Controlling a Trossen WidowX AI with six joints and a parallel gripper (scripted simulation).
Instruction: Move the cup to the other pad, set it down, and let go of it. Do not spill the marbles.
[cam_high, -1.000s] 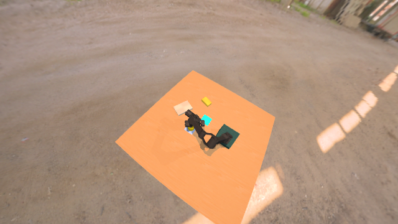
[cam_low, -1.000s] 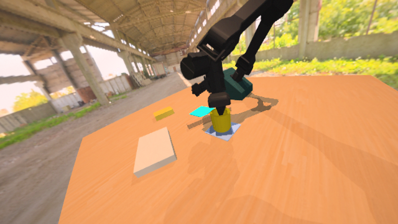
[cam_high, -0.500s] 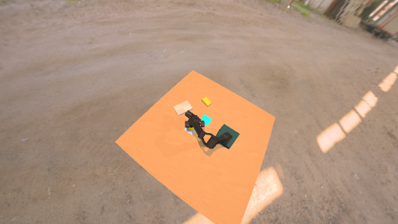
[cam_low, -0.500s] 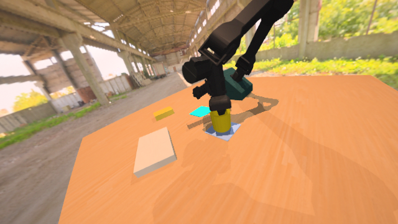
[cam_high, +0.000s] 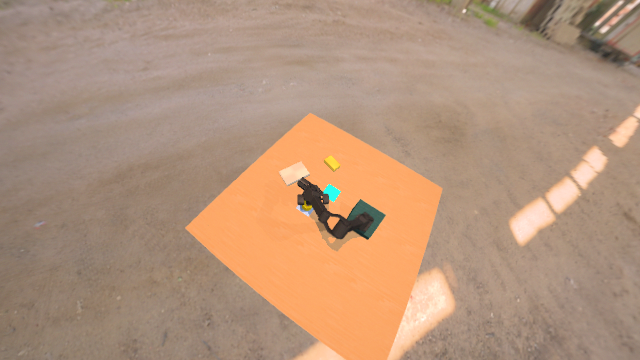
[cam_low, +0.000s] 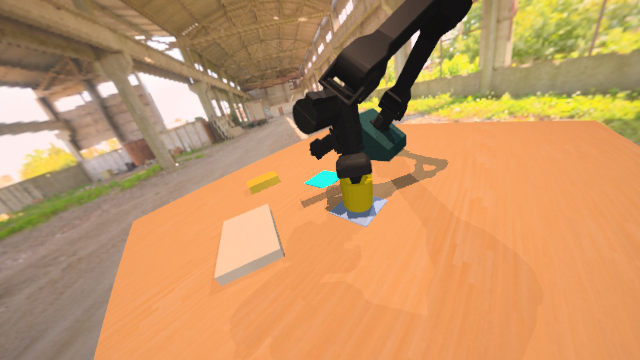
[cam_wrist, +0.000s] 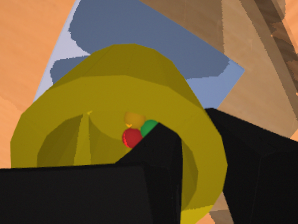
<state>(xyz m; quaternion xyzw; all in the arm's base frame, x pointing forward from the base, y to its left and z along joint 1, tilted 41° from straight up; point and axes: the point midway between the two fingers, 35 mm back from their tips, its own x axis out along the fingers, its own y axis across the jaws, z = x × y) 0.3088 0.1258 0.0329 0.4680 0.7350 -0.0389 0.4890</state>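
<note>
My gripper tip is now 4 cm past the cyan pad, 17 cm to the left of it and 5 cm above it. Also, from my gripper tip: thin low bar 1 cm behind, 7 cm to the right, 4 cm below; yellow cup 2 cm ahead, 2 cm to the left.
</note>
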